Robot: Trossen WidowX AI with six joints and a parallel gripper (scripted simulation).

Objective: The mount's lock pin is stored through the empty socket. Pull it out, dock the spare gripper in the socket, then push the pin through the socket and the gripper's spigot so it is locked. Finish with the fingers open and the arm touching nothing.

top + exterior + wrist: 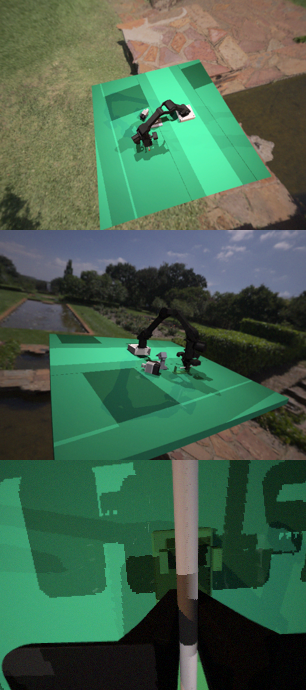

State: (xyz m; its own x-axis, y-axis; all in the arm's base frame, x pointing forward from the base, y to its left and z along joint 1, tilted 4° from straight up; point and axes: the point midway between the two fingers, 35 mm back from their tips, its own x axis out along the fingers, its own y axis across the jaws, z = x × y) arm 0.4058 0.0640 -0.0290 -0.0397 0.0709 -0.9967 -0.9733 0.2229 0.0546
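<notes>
My gripper tip is now 1 cm past the green cradle, 4 cm to the left of it and 1 cm below it. The rest, counted from my gripper tip: grey mount: 13 cm behind, 13 cm to the right, 4 cm above; then spare gripper: 9 cm behind, 25 cm to the right, 1 cm above.
</notes>
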